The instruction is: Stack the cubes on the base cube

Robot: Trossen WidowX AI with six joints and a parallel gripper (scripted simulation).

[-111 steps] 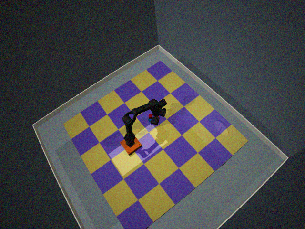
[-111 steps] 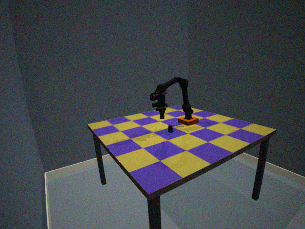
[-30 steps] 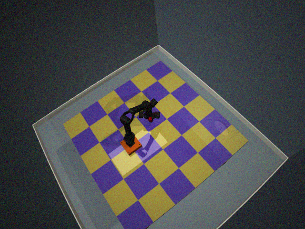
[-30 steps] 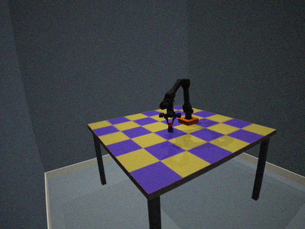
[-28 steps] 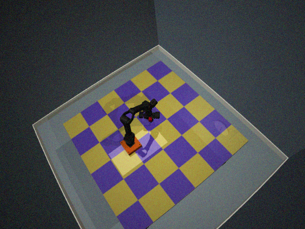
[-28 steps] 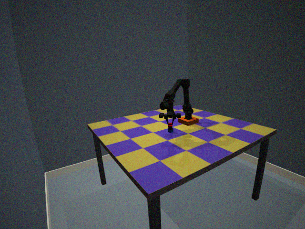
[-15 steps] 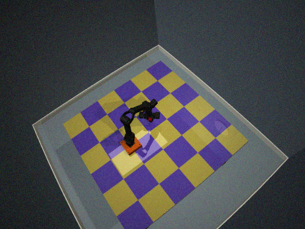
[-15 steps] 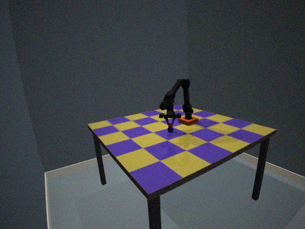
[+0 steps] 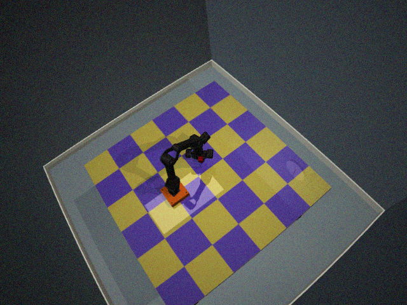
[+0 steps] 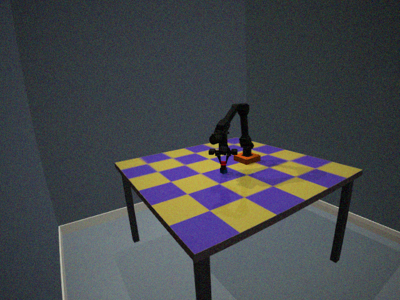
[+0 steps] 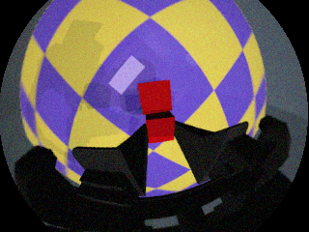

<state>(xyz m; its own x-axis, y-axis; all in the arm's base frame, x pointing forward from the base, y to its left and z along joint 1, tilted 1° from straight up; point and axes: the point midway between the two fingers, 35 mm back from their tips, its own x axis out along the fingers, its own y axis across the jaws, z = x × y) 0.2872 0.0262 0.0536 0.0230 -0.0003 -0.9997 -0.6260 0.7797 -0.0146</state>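
Right now the red cube is 3 cm ahead of my gripper tip and 3 cm to the left of it. From my gripper tip the other things lie so: blue cube (1 cm ahead, 1 cm to the left, 4 cm below).
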